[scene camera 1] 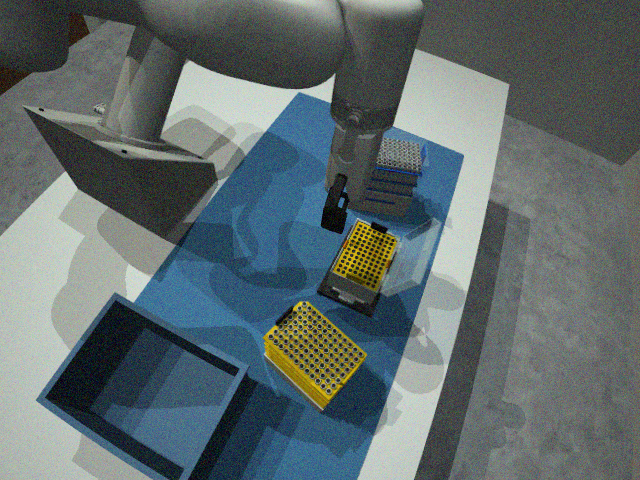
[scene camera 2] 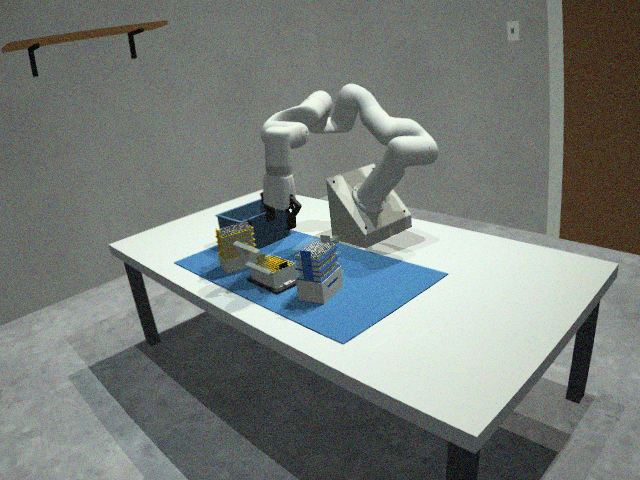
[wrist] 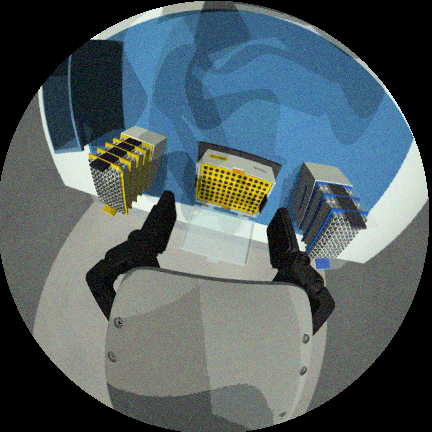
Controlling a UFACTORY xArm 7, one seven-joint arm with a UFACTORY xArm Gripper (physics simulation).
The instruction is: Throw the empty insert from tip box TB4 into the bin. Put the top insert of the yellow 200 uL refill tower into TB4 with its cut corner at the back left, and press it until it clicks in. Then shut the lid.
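Tip box TB4 (scene camera 1: 351,287) (scene camera 2: 272,280) (wrist: 252,166) stands on the blue mat with its clear lid (scene camera 1: 415,259) (scene camera 2: 247,248) (wrist: 220,235) open. A yellow insert (scene camera 1: 367,253) (scene camera 2: 277,263) (wrist: 235,189) with empty holes sits in it. The yellow refill tower (scene camera 1: 315,348) (scene camera 2: 236,242) (wrist: 110,187) has several stacked inserts, the top one full of tips. My gripper (scene camera 1: 341,219) (scene camera 2: 281,221) (wrist: 224,210) is wide open and empty. It hangs above the mat on the robot's side of TB4, apart from it. One finger is hidden in scene camera 1.
The blue bin (scene camera 1: 242,370) (scene camera 2: 268,232) (wrist: 100,90) stands beyond the yellow tower, nearer the robot's side. A blue refill tower (scene camera 1: 399,157) (scene camera 2: 319,289) (wrist: 335,237) stands on TB4's other side. The open lid leans out towards the table edge away from the robot.
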